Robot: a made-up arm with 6 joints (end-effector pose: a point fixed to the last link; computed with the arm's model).
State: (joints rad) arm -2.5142 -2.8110 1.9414 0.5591 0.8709 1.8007
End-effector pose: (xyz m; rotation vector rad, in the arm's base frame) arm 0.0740 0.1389 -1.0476 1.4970 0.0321 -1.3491
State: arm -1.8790 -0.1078 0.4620 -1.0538 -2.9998 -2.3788
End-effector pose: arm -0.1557 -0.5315 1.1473 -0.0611 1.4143 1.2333
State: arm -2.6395 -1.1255 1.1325 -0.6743 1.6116 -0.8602
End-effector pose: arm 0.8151 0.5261 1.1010 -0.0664 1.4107 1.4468
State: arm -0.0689 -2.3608 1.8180 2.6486 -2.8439 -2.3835
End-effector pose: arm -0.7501 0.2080 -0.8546 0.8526 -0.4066 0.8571
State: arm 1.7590 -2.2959 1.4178 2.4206 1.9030 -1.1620
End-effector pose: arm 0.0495 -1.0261 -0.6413 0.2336 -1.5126 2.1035
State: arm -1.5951 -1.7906 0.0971 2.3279 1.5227 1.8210
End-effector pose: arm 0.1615 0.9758 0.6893 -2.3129 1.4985 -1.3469
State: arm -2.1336 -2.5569 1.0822 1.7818 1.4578 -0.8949
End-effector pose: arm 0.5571 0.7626 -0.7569 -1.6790 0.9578 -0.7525
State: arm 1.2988 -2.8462 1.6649 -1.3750 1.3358 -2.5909
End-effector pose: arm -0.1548 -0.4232 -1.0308 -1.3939 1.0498 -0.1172
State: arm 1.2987 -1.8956 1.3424 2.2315 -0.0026 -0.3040
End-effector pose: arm -0.4870 -1.2184 -0.1511 1.1416 -2.6789 0.9337
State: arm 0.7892 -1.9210 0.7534 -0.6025 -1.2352 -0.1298
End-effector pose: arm -0.8230 -0.8880 0.4175 -1.0012 -0.6398 -2.4980
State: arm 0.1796 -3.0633 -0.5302 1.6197 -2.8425 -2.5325
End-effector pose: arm -0.7168 -0.0886 -0.1429 0.2891 1.1780 0.1515
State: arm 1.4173 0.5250 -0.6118 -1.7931 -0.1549 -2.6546
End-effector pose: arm 0.0073 0.5601 0.0948 -0.4282 1.9607 1.2505
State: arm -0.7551 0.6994 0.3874 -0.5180 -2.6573 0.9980
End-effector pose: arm 0.7291 -0.7398 0.3948 -1.7370 -1.5862 0.7285
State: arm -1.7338 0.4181 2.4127 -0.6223 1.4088 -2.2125
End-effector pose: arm -0.0534 -0.0290 1.4447 0.8136 2.1029 1.9281
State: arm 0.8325 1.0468 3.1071 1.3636 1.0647 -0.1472
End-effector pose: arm 0.0583 0.1177 1.0517 -0.7341 -1.1901 2.2446
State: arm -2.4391 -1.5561 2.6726 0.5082 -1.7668 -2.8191
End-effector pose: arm 0.6883 0.6862 -0.3831 1.5883 0.8456 2.2815
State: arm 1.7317 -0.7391 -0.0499 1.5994 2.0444 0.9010
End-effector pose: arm -0.0349 -0.0124 1.2566 1.0167 1.1011 -2.0477
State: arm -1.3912 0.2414 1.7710 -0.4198 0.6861 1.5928
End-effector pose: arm -0.0414 -0.2183 1.5167 -0.8179 -1.2524 0.2761
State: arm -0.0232 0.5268 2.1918 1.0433 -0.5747 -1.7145
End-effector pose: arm 0.1630 -0.0084 1.4549 -1.3844 0.9598 -2.2126
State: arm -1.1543 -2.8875 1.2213 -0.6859 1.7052 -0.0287
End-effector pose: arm -0.3197 0.5955 -0.9059 1.4603 -1.5418 -0.6453
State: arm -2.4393 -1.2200 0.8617 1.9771 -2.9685 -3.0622
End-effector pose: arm 0.8480 0.6607 0.9986 2.0508 -1.0392 -1.7470
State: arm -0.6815 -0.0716 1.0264 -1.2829 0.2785 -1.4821
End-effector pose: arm 0.3088 -0.2069 1.4393 -0.6857 0.0066 -1.4138
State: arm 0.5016 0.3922 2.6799 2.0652 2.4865 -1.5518
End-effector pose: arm -0.2901 -0.0272 1.2379 -0.3973 1.0619 1.3427
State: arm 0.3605 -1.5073 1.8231 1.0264 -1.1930 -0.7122
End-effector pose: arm -1.2276 -0.4851 0.0468 -0.4825 1.2290 -1.8321
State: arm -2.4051 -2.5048 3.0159 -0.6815 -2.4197 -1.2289
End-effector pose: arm -0.0271 0.0409 -0.8237 -0.0699 0.4807 0.6132
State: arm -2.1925 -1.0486 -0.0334 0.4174 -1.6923 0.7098
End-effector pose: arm 0.0554 0.2579 1.1942 1.3104 -1.6340 -1.6152
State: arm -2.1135 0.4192 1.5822 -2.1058 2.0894 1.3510
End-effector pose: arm -0.2056 -0.5909 1.3632 1.3491 2.6846 -0.5962
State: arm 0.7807 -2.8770 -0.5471 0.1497 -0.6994 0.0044
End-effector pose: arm -0.4406 -0.5474 0.0929 -1.3149 0.5042 -2.5699
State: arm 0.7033 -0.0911 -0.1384 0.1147 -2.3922 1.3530
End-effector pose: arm 0.5549 0.3693 0.8197 0.3324 2.4487 -0.8908
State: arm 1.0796 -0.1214 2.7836 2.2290 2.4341 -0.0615
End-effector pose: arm -0.4638 -0.5803 0.8983 -1.4524 -0.6871 0.8887
